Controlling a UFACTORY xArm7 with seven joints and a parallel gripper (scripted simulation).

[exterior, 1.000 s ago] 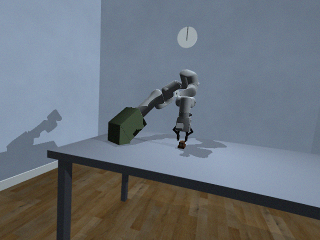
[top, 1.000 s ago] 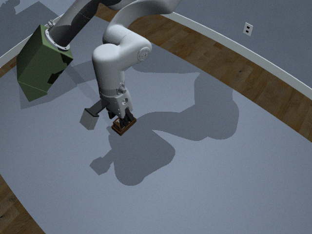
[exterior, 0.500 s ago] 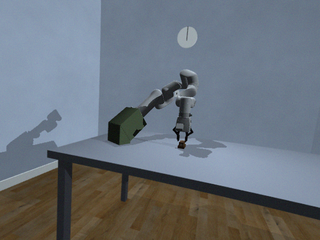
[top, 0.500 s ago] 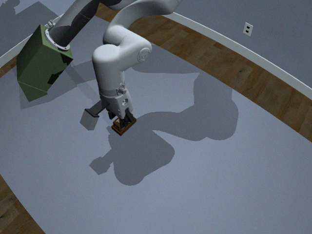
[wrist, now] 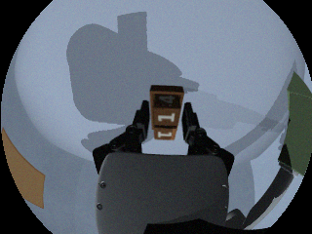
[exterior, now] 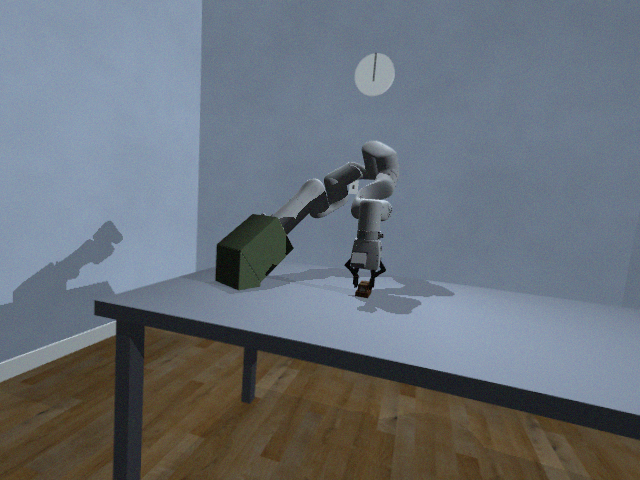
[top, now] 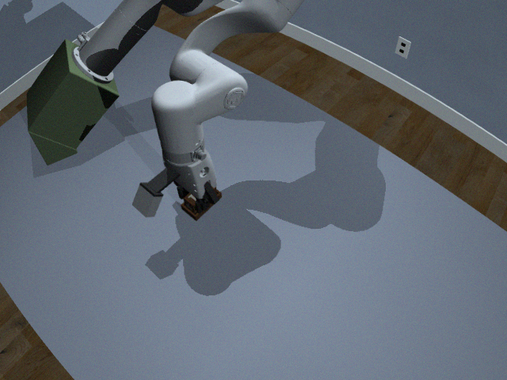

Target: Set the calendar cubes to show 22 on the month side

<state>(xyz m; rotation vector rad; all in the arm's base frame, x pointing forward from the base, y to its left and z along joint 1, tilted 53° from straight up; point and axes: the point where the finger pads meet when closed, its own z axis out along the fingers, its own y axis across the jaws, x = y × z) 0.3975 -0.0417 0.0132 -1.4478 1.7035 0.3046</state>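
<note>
Now: the brown tray 2 cm to the left of my hand and 4 cm below it. From my hand the other things lie so: brown cube 3 cm to the left, 2 cm below.
</note>
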